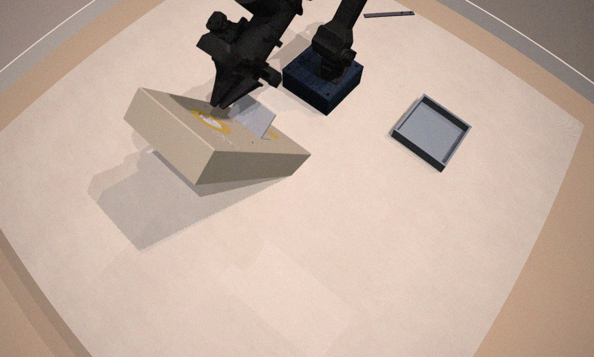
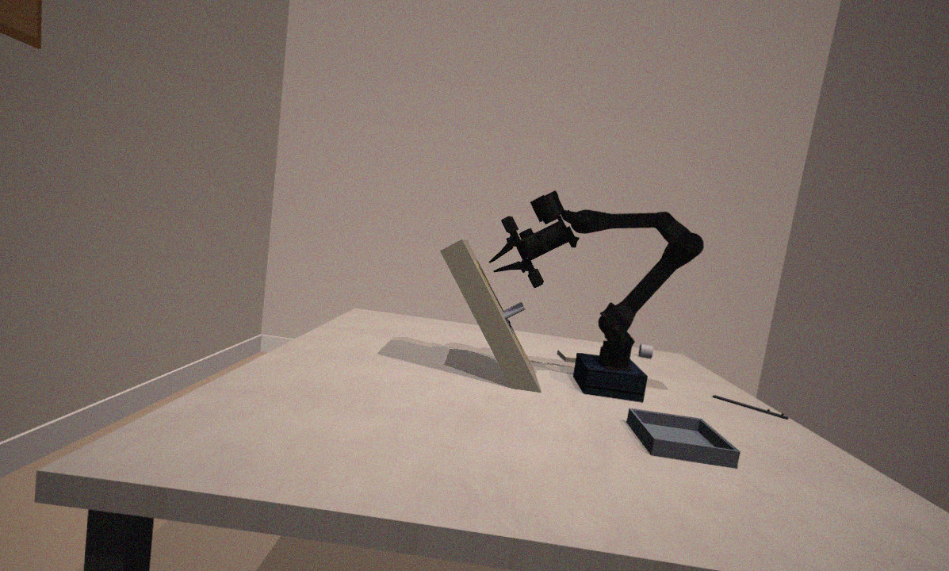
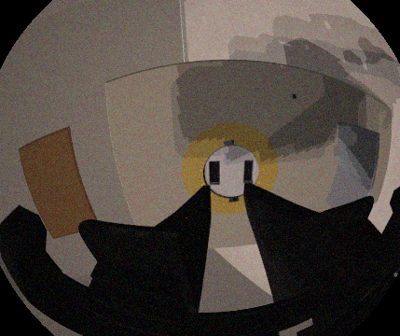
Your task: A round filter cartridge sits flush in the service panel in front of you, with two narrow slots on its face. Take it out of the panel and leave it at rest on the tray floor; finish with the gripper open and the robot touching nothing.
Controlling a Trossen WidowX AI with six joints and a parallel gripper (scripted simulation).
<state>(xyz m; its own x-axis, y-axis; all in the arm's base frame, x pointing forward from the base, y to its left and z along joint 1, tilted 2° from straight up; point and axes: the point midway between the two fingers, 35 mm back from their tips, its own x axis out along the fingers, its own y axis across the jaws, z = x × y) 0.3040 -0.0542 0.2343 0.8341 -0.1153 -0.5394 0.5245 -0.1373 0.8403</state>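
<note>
Right now my gripper tip is 30 mm short of the filter cartridge, 30 mm above it and 10 mm to the left of it. Round my gripper tip: tray (350 mm behind, 340 mm to the left, 260 mm below); service panel (100 mm below, 10 mm behind).
</note>
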